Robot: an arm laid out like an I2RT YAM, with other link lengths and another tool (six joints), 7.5 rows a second.
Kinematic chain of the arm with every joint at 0, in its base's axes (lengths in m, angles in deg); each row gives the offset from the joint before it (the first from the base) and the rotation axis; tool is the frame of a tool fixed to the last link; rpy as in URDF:
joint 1: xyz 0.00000 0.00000 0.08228 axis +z
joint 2: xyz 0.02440 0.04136 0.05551 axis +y
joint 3: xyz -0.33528 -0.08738 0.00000 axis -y
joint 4: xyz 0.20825 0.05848 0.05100 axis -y
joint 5: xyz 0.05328 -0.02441 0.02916 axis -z
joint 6: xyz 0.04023 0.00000 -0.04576 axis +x
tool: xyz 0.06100 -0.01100 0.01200 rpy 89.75 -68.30 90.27
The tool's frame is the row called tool.
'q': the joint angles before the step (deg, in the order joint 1, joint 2, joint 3, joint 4, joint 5, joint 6). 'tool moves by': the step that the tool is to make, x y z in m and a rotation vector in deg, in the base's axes. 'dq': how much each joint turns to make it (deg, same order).
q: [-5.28, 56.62, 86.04, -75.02, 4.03, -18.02]
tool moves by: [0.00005, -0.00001, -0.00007, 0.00, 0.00, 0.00]
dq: [-0.01, 0.00, -0.03, 0.02, -0.01, -0.01]
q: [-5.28, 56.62, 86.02, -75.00, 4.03, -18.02]
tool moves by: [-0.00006, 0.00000, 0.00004, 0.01, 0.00, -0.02]
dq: [0.03, 0.00, 0.02, -0.02, 0.03, 0.04]
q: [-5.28, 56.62, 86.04, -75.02, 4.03, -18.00]
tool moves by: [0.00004, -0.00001, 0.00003, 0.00, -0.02, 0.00]
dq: [-0.02, 0.00, 0.00, 0.02, -0.02, -0.01]
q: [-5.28, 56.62, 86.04, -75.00, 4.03, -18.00]
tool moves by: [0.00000, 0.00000, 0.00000, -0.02, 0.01, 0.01]
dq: [0.02, 0.00, 0.00, -0.01, 0.02, -0.01]
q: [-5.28, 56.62, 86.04, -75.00, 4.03, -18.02]
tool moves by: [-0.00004, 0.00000, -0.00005, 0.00, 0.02, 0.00]
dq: [0.00, 0.00, 0.00, -0.02, 0.00, 0.00]
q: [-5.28, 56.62, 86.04, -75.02, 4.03, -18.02]
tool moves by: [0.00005, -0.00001, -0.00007, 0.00, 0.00, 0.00]
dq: [-0.01, 0.00, -0.03, 0.02, -0.01, -0.01]
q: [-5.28, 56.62, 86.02, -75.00, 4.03, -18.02]
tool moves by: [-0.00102, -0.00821, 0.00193, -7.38, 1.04, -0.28]
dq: [0.00, 0.00, 0.00, 0.24, 5.51, -5.05]
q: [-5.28, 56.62, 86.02, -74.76, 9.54, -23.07]
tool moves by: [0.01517, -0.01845, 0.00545, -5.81, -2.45, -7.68]
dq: [-1.13, 1.69, -1.29, 5.87, 8.55, 0.58]
